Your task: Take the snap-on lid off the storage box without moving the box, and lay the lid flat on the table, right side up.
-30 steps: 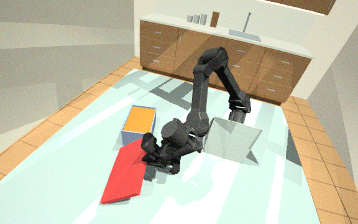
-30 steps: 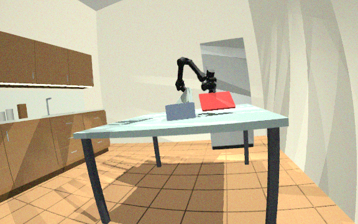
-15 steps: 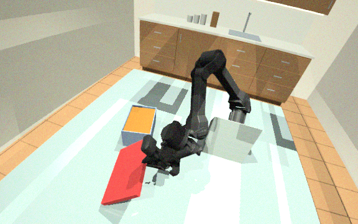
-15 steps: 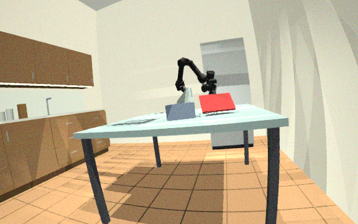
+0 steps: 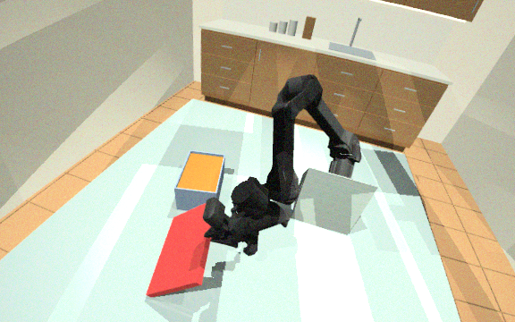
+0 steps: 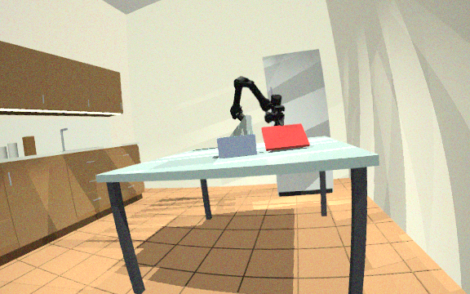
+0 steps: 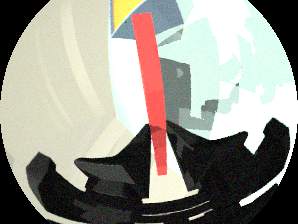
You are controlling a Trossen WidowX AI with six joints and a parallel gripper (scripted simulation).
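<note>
The lid is 60 mm ahead of my gripper tip, 10 mm to the left of it and 50 mm below it. The rest, counted from my gripper tip: storage box: 130 mm ahead, 260 mm to the right, 70 mm below.
</note>
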